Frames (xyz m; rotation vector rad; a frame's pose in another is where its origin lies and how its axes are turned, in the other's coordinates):
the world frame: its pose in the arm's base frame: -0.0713 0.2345 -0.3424 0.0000 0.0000 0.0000
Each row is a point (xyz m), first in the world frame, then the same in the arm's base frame.
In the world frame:
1: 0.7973 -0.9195 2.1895
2: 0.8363 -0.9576 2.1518
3: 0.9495 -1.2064 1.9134
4: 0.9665 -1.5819 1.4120
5: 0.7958 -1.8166 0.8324
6: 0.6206 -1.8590 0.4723
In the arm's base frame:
1: 0.7260 -0.6850 1.8471
2: 0.7650 -0.7231 1.8094
3: 0.8782 -0.9719 1.5710
4: 0.8952 -1.3474 1.0696
5: 0.7245 -1.5821 0.4900
6: 0.5493 -1.6245 0.1299

